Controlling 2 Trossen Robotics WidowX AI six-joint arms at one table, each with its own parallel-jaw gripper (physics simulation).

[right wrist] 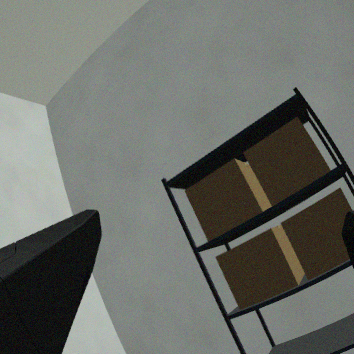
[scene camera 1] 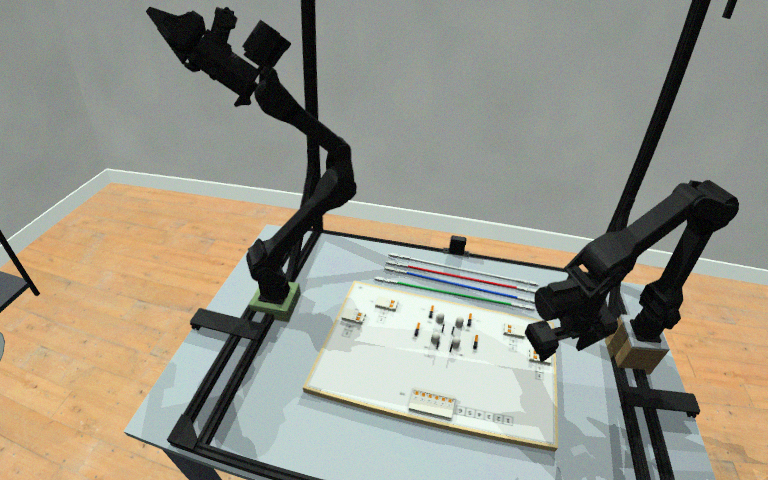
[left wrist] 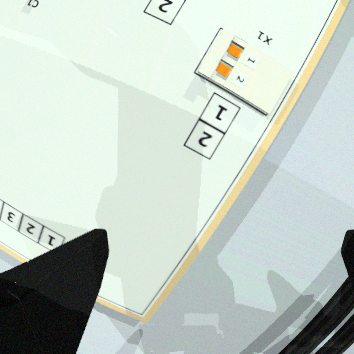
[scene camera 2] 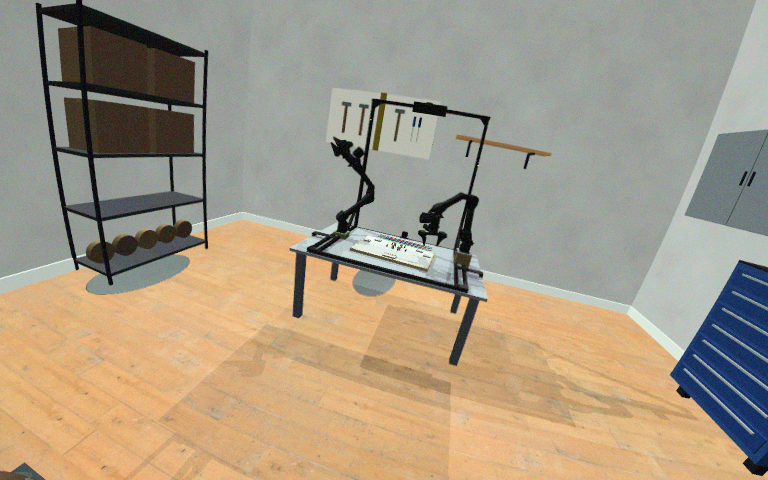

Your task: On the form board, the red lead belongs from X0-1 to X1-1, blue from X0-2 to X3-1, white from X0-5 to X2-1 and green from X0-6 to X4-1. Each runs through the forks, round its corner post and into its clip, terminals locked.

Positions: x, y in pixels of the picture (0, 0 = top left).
Scene:
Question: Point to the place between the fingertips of my right gripper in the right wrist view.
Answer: At 228, 224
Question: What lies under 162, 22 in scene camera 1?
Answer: My right gripper.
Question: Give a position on a form board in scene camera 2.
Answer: At 411, 258

